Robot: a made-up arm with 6 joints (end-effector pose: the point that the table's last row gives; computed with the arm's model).
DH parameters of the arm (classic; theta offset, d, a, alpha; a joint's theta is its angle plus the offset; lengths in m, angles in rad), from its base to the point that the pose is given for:
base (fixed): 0 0.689 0.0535 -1.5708
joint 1: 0 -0.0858 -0.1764 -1.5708
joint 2: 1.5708 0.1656 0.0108 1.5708
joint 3: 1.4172 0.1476 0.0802 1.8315
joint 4: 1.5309 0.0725 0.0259 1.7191
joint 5: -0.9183 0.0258 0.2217 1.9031
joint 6: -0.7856 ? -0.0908 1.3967
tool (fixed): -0.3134 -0.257 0 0
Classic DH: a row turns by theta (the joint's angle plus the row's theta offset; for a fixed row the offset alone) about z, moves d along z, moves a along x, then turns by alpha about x.
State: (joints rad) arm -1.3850 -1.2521 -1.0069 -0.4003 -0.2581 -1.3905
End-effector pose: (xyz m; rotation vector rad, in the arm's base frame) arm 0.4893 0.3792 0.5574 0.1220 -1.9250 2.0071
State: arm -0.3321 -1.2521 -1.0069 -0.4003 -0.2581 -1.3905
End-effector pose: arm 0.1549 0.3792 0.2452 0.9541 -1.2087 1.4338
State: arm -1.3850 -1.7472 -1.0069 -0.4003 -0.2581 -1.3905
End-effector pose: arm 0.4457 0.3840 0.3252 0.0854 -1.3982 2.4690
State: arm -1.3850 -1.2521 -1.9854 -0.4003 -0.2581 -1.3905
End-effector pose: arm 0.4380 0.2997 0.8122 1.1682 2.0404 -1.9524
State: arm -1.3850 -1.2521 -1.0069 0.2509 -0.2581 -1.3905
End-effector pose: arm 0.4129 0.3786 0.4160 -0.0250 1.4879 -2.7659
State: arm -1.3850 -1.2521 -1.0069 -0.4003 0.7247 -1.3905
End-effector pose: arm 0.2514 0.3997 0.9444 -0.1317 2.4350 -1.2798
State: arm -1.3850 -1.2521 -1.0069 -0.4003 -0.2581 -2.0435
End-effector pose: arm 0.3203 0.4134 0.5559 -0.9709 1.9675 -2.2467
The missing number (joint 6, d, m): 0.0488
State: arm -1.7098 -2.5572 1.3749 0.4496 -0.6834 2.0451
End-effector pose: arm 0.4053 -0.0307 0.4159 2.0081 -0.5605 -1.8854
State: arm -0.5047 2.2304 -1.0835 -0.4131 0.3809 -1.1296
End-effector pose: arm -0.4243 -0.4055 0.0597 -1.3674 -0.6613 -2.0415
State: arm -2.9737 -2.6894 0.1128 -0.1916 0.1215 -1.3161
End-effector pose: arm 0.8480 0.0450 0.8253 -1.1114 -0.9627 2.1514
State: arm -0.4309 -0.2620 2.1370 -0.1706 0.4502 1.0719
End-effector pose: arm -0.0203 0.1902 0.6582 1.9541 0.4109 1.0460
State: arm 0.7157 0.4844 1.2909 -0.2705 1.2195 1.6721
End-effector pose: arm -0.1114 -0.0100 0.5034 1.6240 1.5602 -0.7875
